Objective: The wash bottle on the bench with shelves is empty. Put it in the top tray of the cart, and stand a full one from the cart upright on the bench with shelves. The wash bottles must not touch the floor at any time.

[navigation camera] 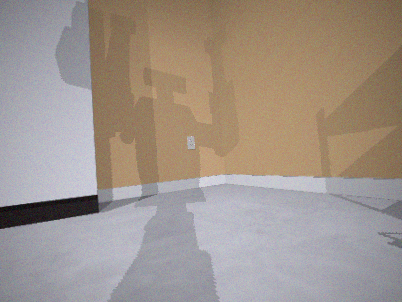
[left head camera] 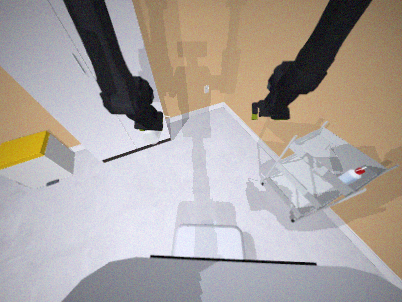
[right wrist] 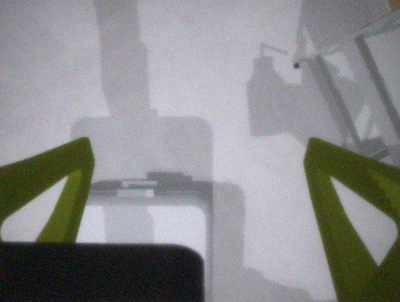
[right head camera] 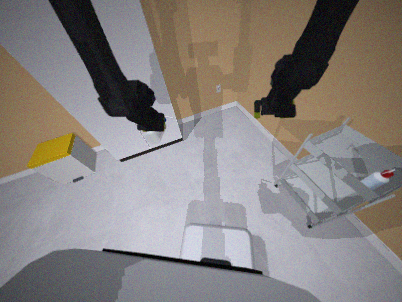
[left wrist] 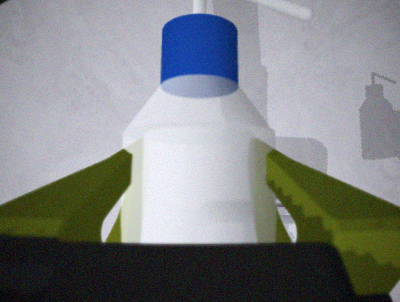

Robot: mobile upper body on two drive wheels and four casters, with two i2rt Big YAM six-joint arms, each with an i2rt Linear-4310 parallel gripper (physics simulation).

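Places are measured from the left arm's base along level axes (x ahead, y left, z up), in metres.
Pixels of known places: left gripper, fingertip midpoint: [left head camera: 157,126] [right head camera: 160,127] [left wrist: 198,150]; right gripper, fingertip midpoint: [left head camera: 262,118] [right wrist: 199,149] [right head camera: 267,116].
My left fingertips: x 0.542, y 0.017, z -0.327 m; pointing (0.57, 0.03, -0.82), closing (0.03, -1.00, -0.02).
For each thing: its top centre in the pictures, then the offset to it from my left fingertips.
- white wash bottle with a red cap, top centre: [right head camera: 393,169] [left head camera: 364,167] 0.033 m back, 1.060 m right, 0.246 m down
- white box with a yellow top, top centre: [left head camera: 19,149] [right head camera: 51,149] 0.355 m ahead, 1.687 m left, 0.633 m down
My left gripper [left head camera: 149,130] [right head camera: 153,129] [left wrist: 198,150] is shut on a translucent white wash bottle with a blue cap [left wrist: 200,190], held upright in the air with its spout up. My right gripper [left head camera: 269,115] [right head camera: 272,114] [right wrist: 199,149] is open, with nothing between its fingers. The grey cart [left head camera: 316,142] [right head camera: 336,140] [right wrist: 337,100] is at the right in both head camera views, beyond my right gripper. A white wash bottle with a red cap [left head camera: 349,176] [right head camera: 374,180] is on its top tray, towards the far right side. The bench with shelves does not show.
A tall white cabinet [left head camera: 50,75] [right head camera: 55,60] [navigation camera: 40,125] with a dark base stands at the left. A white box with a yellow top [left head camera: 25,150] [right head camera: 55,150] stands beyond it. Orange walls [navigation camera: 280,100] meet in a corner ahead, close behind the cart.
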